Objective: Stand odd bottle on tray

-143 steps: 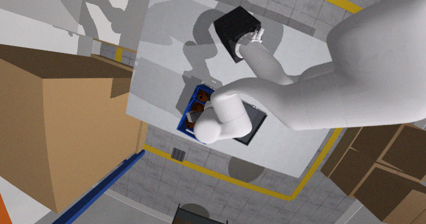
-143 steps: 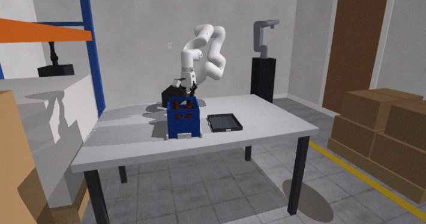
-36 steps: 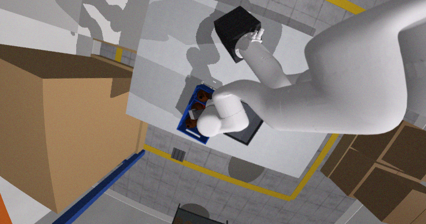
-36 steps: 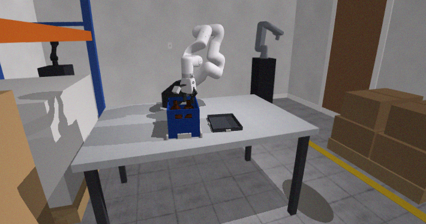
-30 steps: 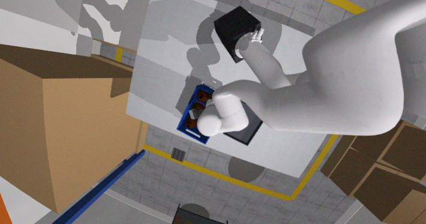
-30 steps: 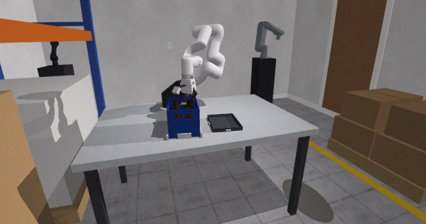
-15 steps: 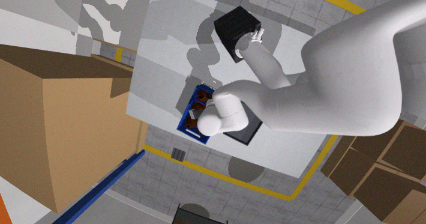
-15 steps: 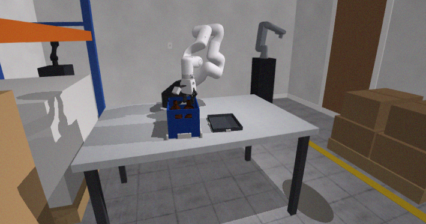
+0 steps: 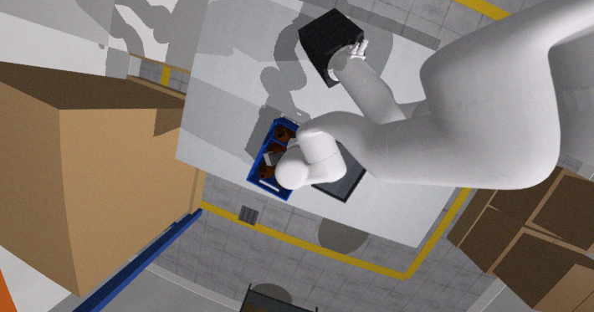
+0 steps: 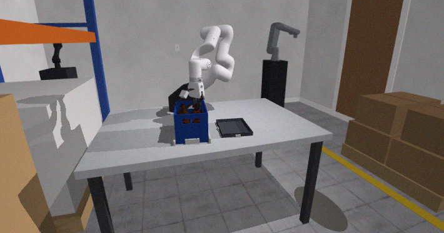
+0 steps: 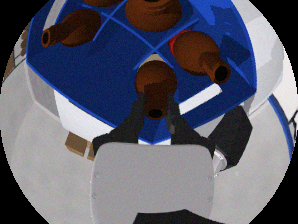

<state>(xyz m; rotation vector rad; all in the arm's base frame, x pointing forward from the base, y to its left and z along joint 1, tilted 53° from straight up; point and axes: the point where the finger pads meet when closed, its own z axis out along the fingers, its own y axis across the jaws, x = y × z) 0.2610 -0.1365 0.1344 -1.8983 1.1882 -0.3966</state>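
My gripper is now 1 cm past the glass bottle, 9 cm to the left of it and 7 cm above it. Also, from my hand: blue crate (8 cm ahead, 5 cm to the right, 7 cm below); then dark tray (8 cm ahead, 23 cm to the left, 15 cm below).
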